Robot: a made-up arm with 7 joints. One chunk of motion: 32 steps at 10 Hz.
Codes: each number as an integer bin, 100 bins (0 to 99) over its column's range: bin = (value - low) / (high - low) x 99, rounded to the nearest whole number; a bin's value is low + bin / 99 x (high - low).
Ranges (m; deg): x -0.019..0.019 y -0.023..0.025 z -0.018..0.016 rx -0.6..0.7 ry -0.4..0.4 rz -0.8..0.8
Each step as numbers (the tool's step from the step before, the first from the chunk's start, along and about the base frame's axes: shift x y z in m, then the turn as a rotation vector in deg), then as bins.
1 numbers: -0.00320 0.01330 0.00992 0.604 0.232 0.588
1 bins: 41 75 81 92 78 86
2 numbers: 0.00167 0.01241 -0.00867 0.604 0.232 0.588
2 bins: 54 73 27 92 78 86
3 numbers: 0.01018 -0.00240 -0.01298 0.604 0.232 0.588
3 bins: 76 42 15 92 78 86
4 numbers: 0.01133 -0.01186 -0.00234 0.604 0.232 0.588
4 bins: 79 23 46 92 78 86
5 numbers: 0.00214 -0.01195 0.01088 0.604 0.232 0.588
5 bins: 55 23 84 92 78 86
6 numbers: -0.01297 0.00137 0.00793 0.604 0.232 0.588
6 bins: 16 50 76 92 78 86
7 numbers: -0.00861 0.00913 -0.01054 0.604 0.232 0.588
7 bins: 27 66 22 92 78 86
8 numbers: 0.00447 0.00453 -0.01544 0.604 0.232 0.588
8 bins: 61 57 7 92 78 86
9 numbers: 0.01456 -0.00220 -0.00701 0.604 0.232 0.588
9 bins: 87 43 32 92 78 86
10 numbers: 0.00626 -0.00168 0.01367 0.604 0.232 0.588
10 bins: 66 44 92 92 78 86
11 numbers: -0.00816 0.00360 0.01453 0.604 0.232 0.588
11 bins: 28 55 95 92 78 86
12 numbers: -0.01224 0.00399 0.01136 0.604 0.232 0.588
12 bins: 18 56 85 92 78 86
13 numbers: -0.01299 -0.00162 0.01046 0.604 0.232 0.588
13 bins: 16 44 83 92 78 86
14 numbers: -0.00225 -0.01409 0.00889 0.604 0.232 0.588
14 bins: 44 18 78 92 78 86
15 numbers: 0.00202 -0.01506 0.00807 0.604 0.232 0.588
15 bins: 55 16 76 92 78 86
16 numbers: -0.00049 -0.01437 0.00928 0.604 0.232 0.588
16 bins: 48 18 79 92 78 86
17 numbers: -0.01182 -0.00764 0.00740 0.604 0.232 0.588
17 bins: 19 32 74 92 78 86
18 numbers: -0.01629 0.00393 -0.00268 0.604 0.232 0.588
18 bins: 7 56 45 92 78 86
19 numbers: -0.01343 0.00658 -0.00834 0.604 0.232 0.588
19 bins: 15 61 28 92 78 86
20 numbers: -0.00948 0.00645 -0.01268 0.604 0.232 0.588
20 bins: 25 61 15 92 78 86
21 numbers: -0.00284 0.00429 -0.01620 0.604 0.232 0.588
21 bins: 42 56 5 92 78 86
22 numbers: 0.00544 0.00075 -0.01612 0.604 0.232 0.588
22 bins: 64 49 5 92 78 86
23 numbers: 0.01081 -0.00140 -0.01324 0.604 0.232 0.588
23 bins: 78 45 14 92 78 86
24 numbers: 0.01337 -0.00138 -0.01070 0.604 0.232 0.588
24 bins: 84 45 21 92 78 86
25 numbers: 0.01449 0.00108 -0.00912 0.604 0.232 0.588
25 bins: 87 50 26 92 78 86
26 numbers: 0.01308 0.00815 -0.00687 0.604 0.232 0.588
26 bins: 84 64 32 92 78 86
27 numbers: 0.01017 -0.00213 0.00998 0.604 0.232 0.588
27 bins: 76 43 81 92 78 86
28 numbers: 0.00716 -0.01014 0.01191 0.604 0.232 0.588
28 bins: 68 27 87 92 78 86
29 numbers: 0.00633 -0.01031 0.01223 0.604 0.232 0.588
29 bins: 66 26 88 92 78 86
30 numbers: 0.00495 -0.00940 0.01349 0.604 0.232 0.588
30 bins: 62 28 92 92 78 86
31 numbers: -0.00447 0.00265 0.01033 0.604 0.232 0.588
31 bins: 38 53 82 92 78 86
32 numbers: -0.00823 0.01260 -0.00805 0.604 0.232 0.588
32 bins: 28 73 29 92 78 86
